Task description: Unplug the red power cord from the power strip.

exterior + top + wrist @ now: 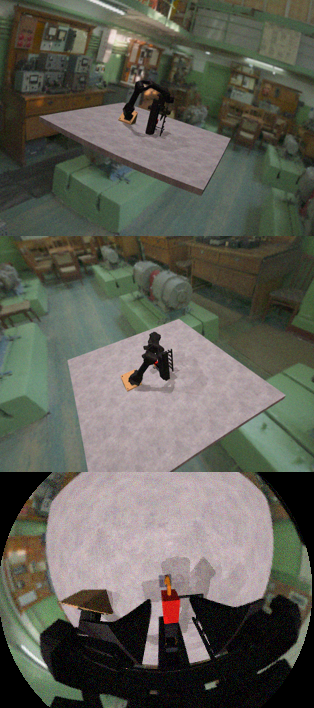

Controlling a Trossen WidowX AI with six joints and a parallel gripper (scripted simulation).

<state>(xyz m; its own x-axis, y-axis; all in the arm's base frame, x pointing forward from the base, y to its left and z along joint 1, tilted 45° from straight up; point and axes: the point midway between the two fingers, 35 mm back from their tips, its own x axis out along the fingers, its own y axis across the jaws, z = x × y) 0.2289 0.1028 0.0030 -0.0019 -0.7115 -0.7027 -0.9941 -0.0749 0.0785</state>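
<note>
Right now my gripper tip is 40 mm to the left of the red plug and 10 mm short of it.
</note>
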